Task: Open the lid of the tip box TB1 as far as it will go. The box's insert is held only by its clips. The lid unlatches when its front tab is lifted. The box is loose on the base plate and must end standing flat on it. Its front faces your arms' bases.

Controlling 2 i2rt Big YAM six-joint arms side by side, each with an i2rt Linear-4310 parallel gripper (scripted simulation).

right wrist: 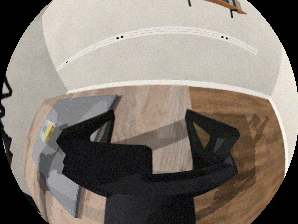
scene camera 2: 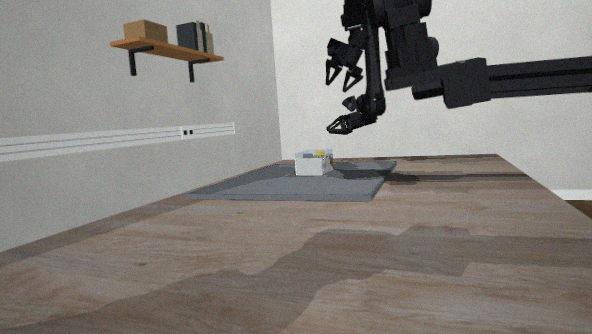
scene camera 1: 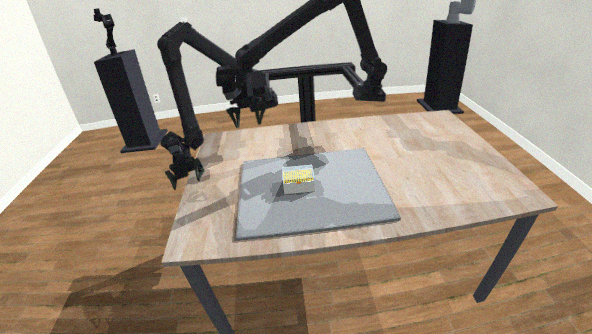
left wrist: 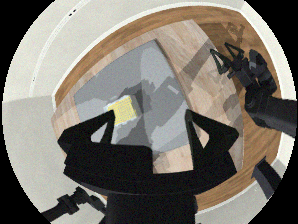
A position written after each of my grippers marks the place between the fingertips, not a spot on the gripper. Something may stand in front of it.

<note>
In view: my left gripper (scene camera 2: 335,88), my right gripper (right wrist: 149,113) and a tip box TB1 (scene camera 2: 304,166).
The tip box TB1 also shows in scene camera 1 (scene camera 1: 299,187). My left gripper also shows in the left wrist view (left wrist: 149,113).
</note>
